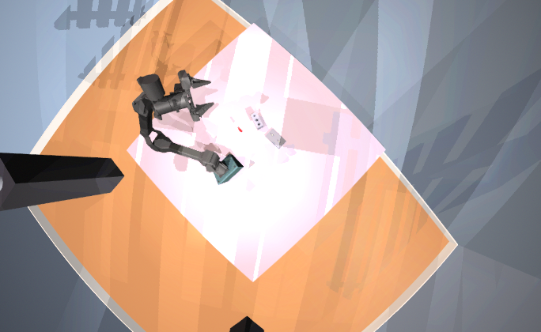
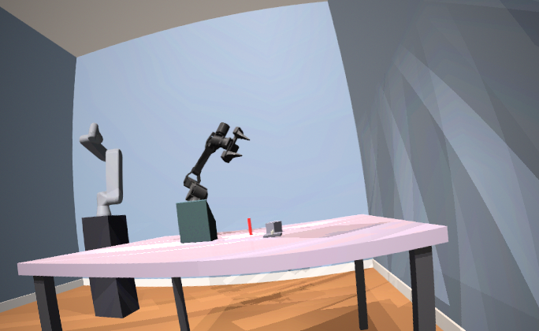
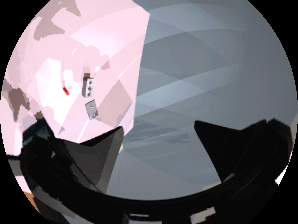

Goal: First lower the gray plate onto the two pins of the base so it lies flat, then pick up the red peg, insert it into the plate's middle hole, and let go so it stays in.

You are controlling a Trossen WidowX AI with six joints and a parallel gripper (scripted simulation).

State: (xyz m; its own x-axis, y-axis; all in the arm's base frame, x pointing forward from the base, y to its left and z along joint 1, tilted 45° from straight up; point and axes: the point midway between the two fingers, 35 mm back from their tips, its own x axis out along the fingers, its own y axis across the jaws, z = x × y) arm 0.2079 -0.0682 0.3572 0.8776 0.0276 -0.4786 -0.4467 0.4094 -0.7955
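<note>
The gray plate is 390 mm below my gripper tip, 100 mm ahead of it and 90 mm to the right of it. Also, from my gripper tip: dark base: 420 mm below, 250 mm to the right, 110 mm ahead; red peg: 390 mm below, 60 mm to the right, 10 mm behind.
</note>
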